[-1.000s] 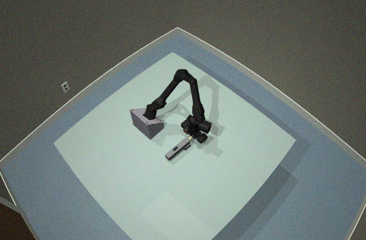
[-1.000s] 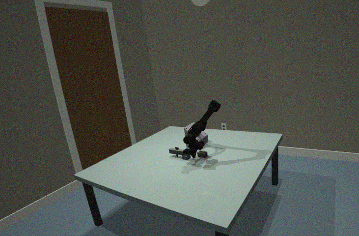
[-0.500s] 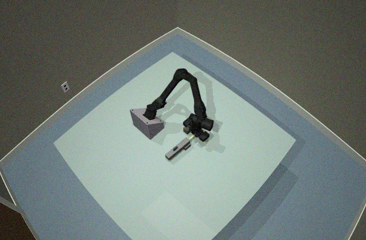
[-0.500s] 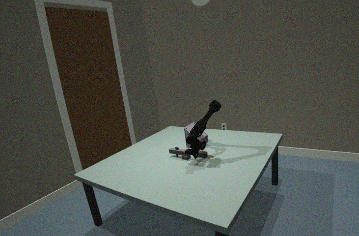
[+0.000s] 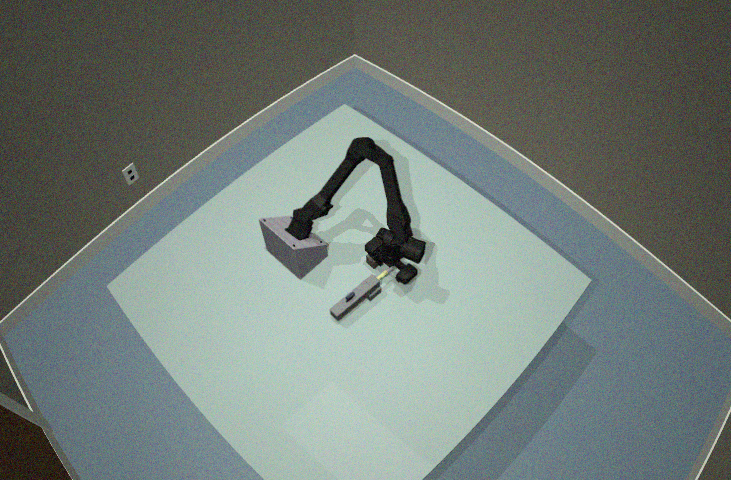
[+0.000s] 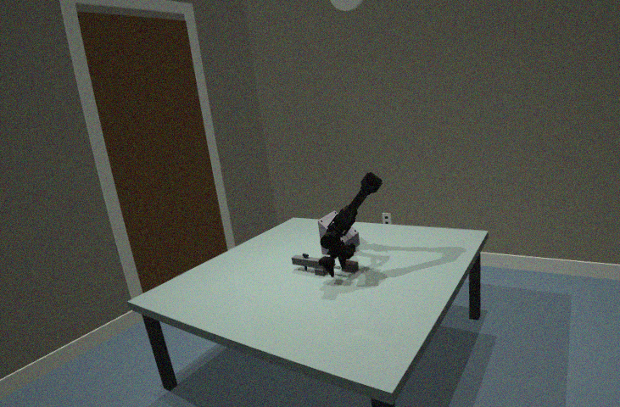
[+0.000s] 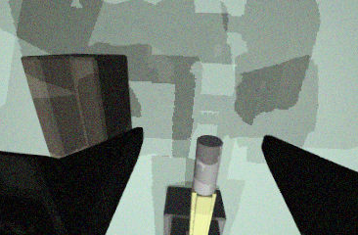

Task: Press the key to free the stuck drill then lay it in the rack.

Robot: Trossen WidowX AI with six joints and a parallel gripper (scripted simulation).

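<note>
The dark rack is 70 mm behind my gripper tip and 30 mm to the left of it. Also, from my gripper tip: dark key (170 mm to the right, 30 mm behind, 30 mm above); then long grey block (150 mm to the right, 20 mm behind, 20 mm above).
</note>
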